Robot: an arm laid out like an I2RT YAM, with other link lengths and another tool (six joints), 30 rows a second.
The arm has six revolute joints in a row. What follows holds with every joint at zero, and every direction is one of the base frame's.
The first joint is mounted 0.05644 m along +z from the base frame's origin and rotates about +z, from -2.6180 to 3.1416 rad.
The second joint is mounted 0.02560 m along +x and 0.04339 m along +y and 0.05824 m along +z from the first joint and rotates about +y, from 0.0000 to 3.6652 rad.
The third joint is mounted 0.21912 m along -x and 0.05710 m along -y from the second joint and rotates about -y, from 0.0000 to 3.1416 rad.
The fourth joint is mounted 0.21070 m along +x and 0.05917 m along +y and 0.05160 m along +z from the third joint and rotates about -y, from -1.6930 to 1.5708 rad.
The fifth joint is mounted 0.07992 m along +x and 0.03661 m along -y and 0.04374 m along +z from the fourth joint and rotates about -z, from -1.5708 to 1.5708 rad.
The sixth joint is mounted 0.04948 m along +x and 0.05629 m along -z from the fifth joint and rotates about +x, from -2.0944 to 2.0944 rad.
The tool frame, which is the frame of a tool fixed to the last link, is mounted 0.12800 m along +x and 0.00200 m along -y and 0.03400 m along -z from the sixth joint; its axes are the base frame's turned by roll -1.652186, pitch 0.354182 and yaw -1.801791 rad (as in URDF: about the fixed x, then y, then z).
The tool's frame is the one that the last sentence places.
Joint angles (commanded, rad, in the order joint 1, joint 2, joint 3, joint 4, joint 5, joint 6), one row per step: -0.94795, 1.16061, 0.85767, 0.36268, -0.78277, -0.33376; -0.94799, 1.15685, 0.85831, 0.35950, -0.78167, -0.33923; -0.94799, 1.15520, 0.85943, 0.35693, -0.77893, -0.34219; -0.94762, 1.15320, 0.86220, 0.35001, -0.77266, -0.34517; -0.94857, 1.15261, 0.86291, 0.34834, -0.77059, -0.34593; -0.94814, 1.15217, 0.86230, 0.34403, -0.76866, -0.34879; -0.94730, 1.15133, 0.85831, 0.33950, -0.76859, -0.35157; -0.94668, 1.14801, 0.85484, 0.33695, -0.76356, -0.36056; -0.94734, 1.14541, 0.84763, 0.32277, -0.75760, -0.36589; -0.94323, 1.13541, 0.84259, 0.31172, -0.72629, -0.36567; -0.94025, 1.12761, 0.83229, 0.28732, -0.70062, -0.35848; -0.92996, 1.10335, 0.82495, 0.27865, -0.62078, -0.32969; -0.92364, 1.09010, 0.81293, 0.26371, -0.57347, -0.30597
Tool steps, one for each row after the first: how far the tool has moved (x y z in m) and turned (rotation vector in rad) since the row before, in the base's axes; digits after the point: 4 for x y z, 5 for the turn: -0.0005, 0.0002, 0.0010, -0.00634, 0.00013, -0.00137; -0.0003, -0.0003, 0.0006, -0.00298, 0.00024, -0.00286; -0.0004, -0.0007, 0.0005, -0.00097, 0.00146, -0.00602; -0.0004, -0.0006, 0.0002, -0.00038, 0.00025, -0.00305; -0.0001, -0.0001, -0.0010, 0.00089, 0.00303, -0.00161; -0.0001, 0.0005, -0.0024, 0.00350, 0.00497, 0.00067; -0.0006, -0.0003, -0.0008, -0.00652, 0.00301, -0.00470; -0.0012, -0.0004, -0.0053, 0.01013, 0.01180, -0.00675; -0.0019, -0.0023, -0.0011, 0.00555, 0.00296, -0.02719; -0.0022, -0.0010, -0.0074, 0.02884, 0.01409, -0.02266; -0.0047, -0.0059, 0.0028, 0.02090, -0.01245, -0.06963; -0.0034, -0.0026, -0.0046, 0.03322, 0.00080, -0.04112
